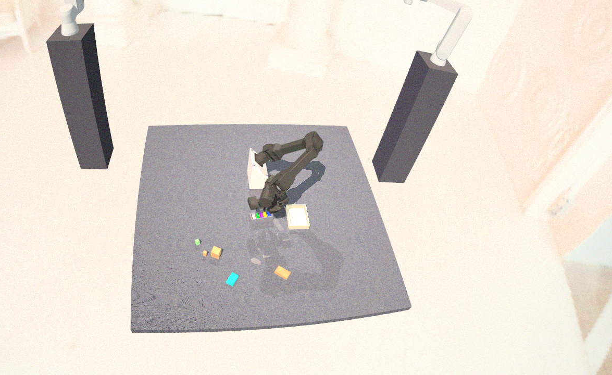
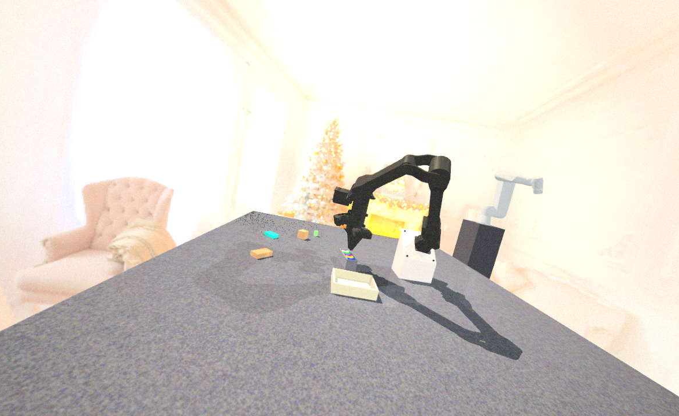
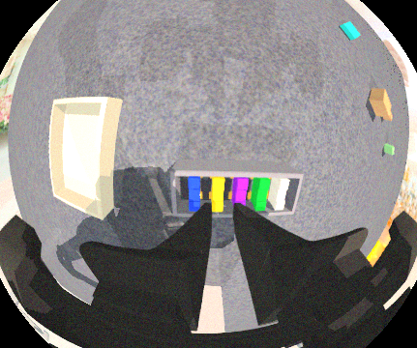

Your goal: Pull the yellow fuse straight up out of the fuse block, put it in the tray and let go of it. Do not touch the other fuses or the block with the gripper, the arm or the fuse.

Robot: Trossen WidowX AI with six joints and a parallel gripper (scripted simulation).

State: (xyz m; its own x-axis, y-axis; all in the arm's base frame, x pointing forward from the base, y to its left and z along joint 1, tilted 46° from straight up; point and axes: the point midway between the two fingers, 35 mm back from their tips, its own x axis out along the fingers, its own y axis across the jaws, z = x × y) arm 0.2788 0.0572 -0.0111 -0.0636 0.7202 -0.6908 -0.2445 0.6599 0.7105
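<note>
Right now the yellow fuse is 4 cm below my gripper tip. Also, from my gripper tip: tray: 17 cm to the left, 6 cm below, 1 cm behind.
</note>
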